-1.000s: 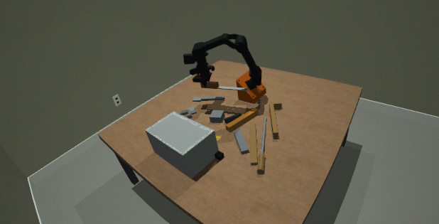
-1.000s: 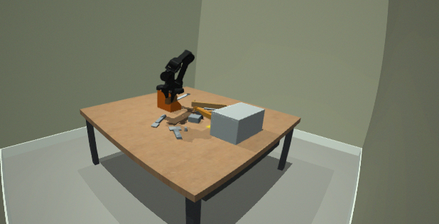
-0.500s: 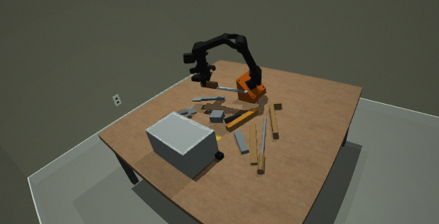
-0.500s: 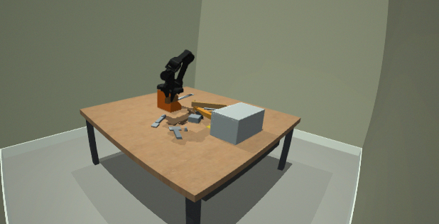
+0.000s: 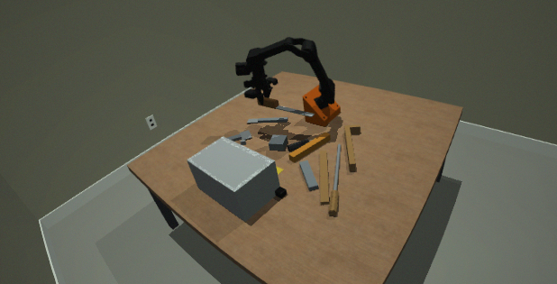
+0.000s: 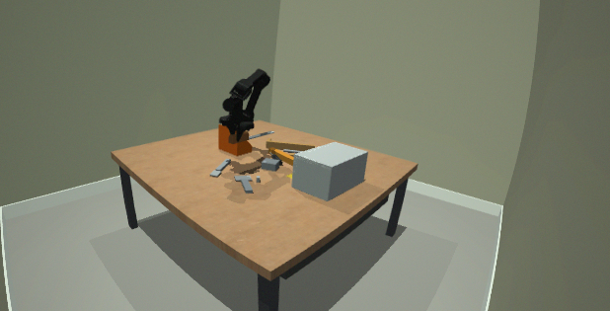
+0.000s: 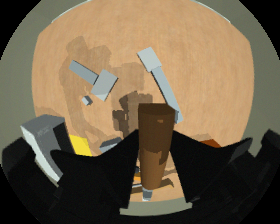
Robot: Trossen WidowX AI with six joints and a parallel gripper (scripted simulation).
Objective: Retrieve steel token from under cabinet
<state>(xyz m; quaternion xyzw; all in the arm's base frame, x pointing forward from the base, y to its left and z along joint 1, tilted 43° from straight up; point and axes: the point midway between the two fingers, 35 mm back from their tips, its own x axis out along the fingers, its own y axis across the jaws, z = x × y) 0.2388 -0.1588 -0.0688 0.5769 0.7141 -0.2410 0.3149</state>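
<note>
Now: the grey block 160 mm to the left of my gripper tip, 120 mm below it and 80 mm ahead of it. Also, from my gripper tip: wooden stick: 460 mm to the left, 140 mm below, 110 mm ahead; then orange bar: 300 mm to the left, 130 mm below, 10 mm ahead; then grey t-piece: 160 mm ahead, 140 mm below, 60 mm to the right.
</note>
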